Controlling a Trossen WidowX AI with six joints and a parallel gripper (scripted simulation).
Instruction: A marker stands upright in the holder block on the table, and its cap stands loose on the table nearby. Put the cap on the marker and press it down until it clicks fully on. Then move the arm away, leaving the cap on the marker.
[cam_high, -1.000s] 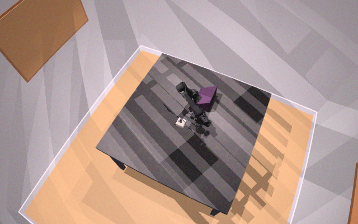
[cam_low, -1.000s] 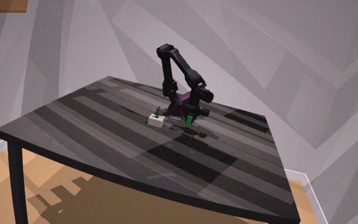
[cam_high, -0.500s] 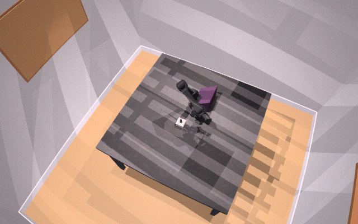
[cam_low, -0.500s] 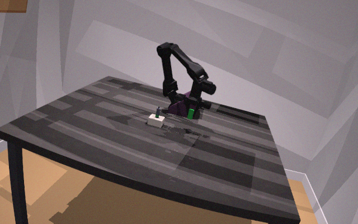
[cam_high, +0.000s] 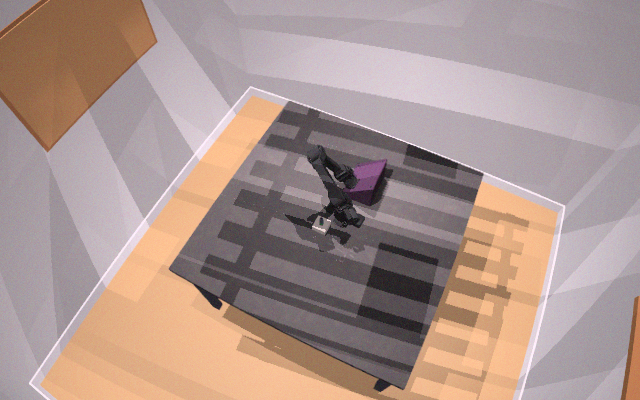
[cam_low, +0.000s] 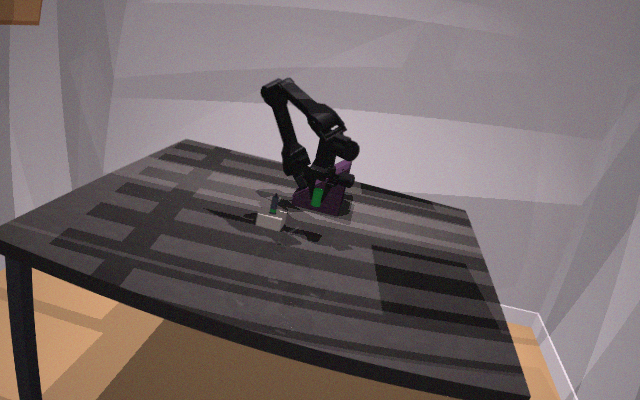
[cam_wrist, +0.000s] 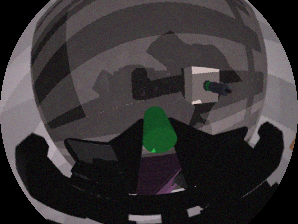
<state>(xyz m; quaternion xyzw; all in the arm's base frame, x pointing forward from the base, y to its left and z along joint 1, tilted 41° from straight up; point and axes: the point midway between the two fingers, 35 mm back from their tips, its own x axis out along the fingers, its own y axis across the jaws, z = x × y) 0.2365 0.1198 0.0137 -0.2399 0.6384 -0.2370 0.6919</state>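
Right now the white holder block is 40 mm ahead of my gripper tip, 110 mm to the right of it and 80 mm below it. The rest, counted from my gripper tip: green cap 10 mm above.
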